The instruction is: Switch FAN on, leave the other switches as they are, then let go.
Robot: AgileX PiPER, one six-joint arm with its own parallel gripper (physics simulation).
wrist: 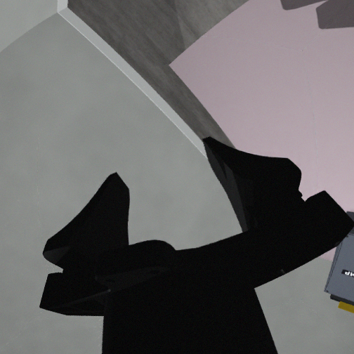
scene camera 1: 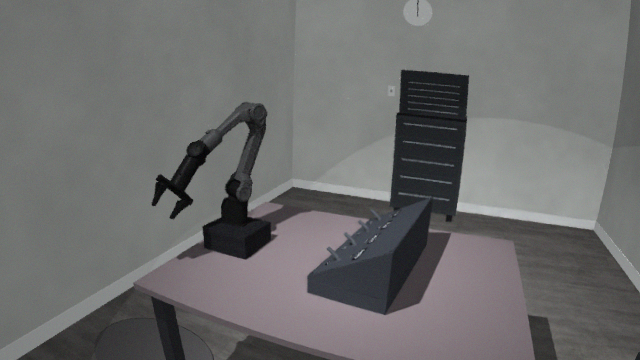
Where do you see a sloped switch panel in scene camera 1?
At 369,273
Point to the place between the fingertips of the gripper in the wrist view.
162,165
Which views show the gripper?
The wrist view and scene camera 1: all of them.
